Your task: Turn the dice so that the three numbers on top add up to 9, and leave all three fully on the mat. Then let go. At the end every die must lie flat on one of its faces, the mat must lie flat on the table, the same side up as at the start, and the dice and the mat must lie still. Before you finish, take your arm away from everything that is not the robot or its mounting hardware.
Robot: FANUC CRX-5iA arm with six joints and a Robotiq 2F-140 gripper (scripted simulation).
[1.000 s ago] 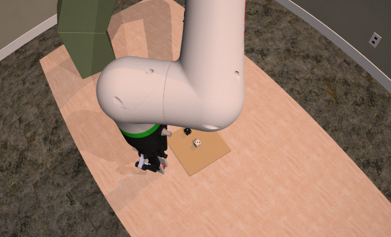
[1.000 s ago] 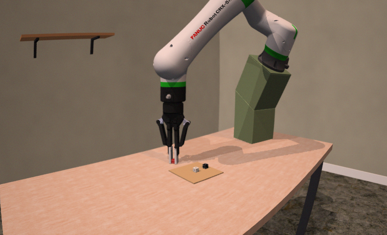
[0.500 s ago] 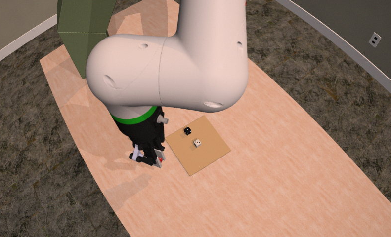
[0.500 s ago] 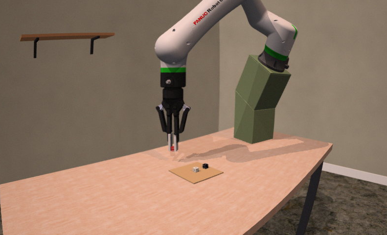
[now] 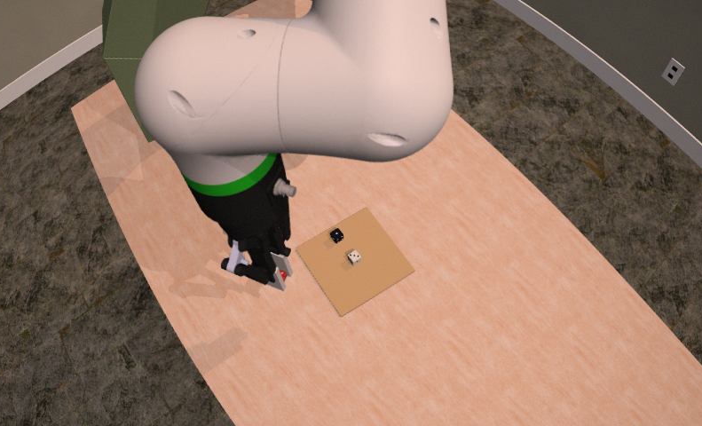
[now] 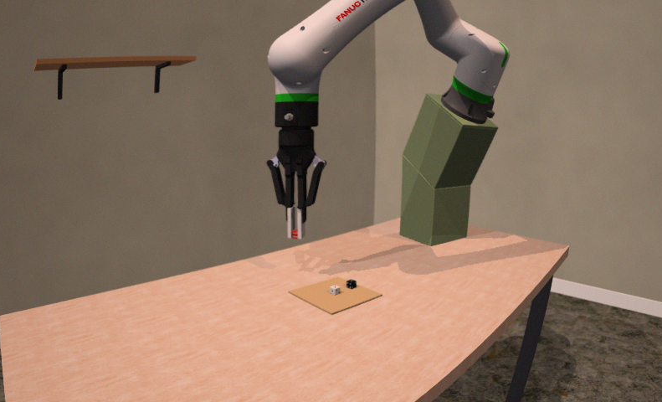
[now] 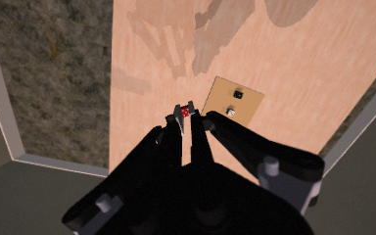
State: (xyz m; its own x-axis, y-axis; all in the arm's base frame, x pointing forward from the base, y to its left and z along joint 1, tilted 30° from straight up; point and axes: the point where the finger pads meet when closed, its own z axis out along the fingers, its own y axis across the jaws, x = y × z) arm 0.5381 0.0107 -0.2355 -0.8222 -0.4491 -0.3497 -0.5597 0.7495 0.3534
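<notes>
Right now my hand is 12 cm to the right of the white die and 12 cm above it. Round my hand: tan square mat: 12 cm to the left, 13 cm below; black die: 5 cm behind, 12 cm to the left, 12 cm below; red die: 3 cm below.
</notes>
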